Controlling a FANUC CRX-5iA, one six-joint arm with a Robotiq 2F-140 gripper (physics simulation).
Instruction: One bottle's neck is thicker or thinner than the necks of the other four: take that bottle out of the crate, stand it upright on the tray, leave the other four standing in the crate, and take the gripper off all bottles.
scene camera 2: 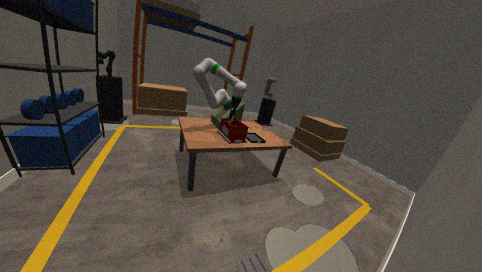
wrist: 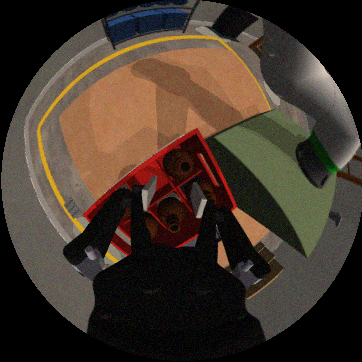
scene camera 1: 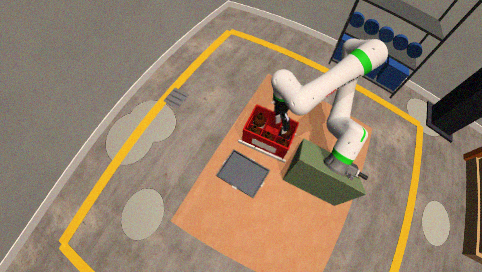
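Where they show: gripper, fingertip midpoint: [scene camera 2: 229,122] [wrist: 173,185] [scene camera 1: 281,127]; arm's base at its link origin: [scene camera 2: 229,106] [wrist: 311,164] [scene camera 1: 335,167].
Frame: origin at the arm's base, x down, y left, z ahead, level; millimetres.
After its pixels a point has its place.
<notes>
The red crate [scene camera 1: 250,138] {x 159, y 25, z 482 mm} [scene camera 2: 234,131] {x 139, y -126, z 552 mm} [wrist: 218,172] {x 90, y -97, z 277 mm} stands on the table with brown bottles in its compartments. In the wrist view one bottle [wrist: 179,164] {x 102, y -141, z 334 mm} is near the crate's far corner and another bottle [wrist: 170,214] {x 132, y -45, z 400 mm} is nearer the palm. Others are partly hidden by the fingers. In scene camera 1 a bottle [scene camera 1: 259,119] {x 131, y -97, z 495 mm} shows at the crate's left. I cannot tell which neck differs. My gripper [scene camera 1: 281,124] {x 114, y -108, z 361 mm} [scene camera 2: 232,118] {x 114, y -108, z 361 mm} [wrist: 173,185] {x 114, y -108, z 361 mm} is over the crate, fingers partly open with nothing between them. The dark grey tray [scene camera 1: 243,174] {x 259, y 201, z 415 mm} [scene camera 2: 255,138] {x 260, y 223, z 430 mm} lies beside the crate, with no bottle on it.
A green block [scene camera 1: 325,175] {x -76, y 101, z 52 mm} [wrist: 280,160] {x 59, y -52, z 116 mm} stands on the table [scene camera 1: 280,220] {x 264, y 326, z 89 mm} [scene camera 2: 200,135] {x 265, y -410, z 382 mm} [wrist: 110,100] {x 265, y -432, z 420 mm} close to the crate, beside the arm's base. A shelf rack [scene camera 1: 410,17] with blue bins stands off the table. Cardboard boxes [scene camera 2: 320,137] stand on the floor.
</notes>
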